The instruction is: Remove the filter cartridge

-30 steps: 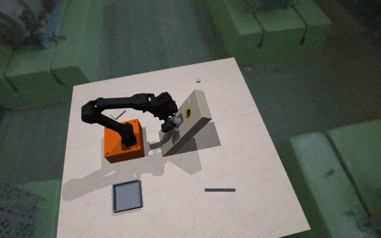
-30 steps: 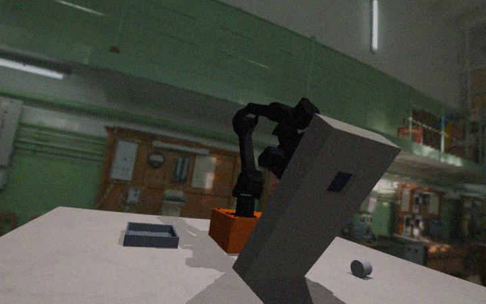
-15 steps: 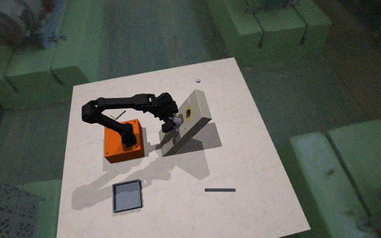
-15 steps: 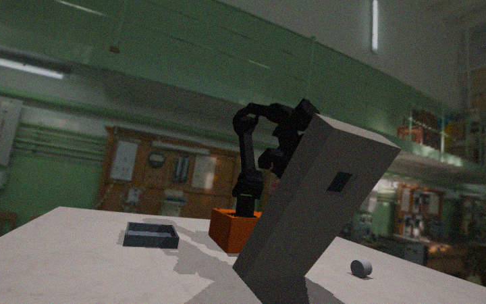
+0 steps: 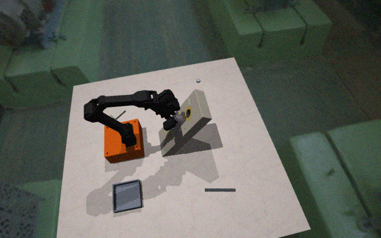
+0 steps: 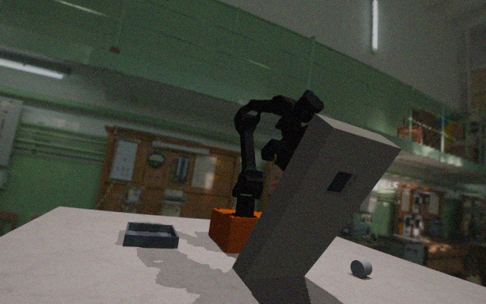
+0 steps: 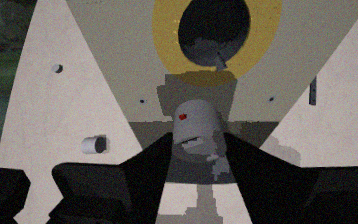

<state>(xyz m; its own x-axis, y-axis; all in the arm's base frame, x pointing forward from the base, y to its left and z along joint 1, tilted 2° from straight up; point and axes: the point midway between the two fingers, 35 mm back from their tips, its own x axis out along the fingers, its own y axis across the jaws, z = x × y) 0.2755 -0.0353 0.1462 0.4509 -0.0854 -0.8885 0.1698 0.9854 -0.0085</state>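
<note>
My gripper tip is now 39 cm past the grey tray, 23 cm to the left of it and 23 cm above it. The rest, counted from my gripper tip: round grey filter cartridge (right at my gripper tip).
</note>
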